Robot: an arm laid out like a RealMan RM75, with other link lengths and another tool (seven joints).
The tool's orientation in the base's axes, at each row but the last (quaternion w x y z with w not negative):
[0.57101, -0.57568, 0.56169, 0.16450]
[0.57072, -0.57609, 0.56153, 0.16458]
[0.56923, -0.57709, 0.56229, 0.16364]
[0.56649, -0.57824, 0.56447, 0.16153]
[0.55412, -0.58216, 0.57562, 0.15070]
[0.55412, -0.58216, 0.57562, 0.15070]
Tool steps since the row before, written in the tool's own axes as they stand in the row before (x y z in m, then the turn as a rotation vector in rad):
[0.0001, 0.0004, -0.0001, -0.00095, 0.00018, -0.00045]
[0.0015, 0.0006, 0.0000, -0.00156, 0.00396, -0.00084]
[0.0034, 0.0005, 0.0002, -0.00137, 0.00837, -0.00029]
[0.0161, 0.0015, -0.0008, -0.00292, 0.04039, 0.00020]
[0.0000, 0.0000, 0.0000, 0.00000, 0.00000, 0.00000]
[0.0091, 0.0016, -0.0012, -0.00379, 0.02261, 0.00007]
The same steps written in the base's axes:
[-0.0003, 0.0000, -0.0002, -0.00065, 0.00011, 0.00084]
[0.0000, -0.0005, -0.0015, -0.00418, 0.00113, -0.00033]
[0.0007, -0.0013, -0.0031, -0.00755, 0.00274, -0.00274]
[0.0034, -0.0078, -0.0138, -0.03457, 0.01281, -0.01674]
[0.0000, 0.0000, 0.0000, 0.00000, 0.00000, 0.00000]
[0.0008, -0.0051, -0.0077, -0.02000, 0.00822, -0.00761]

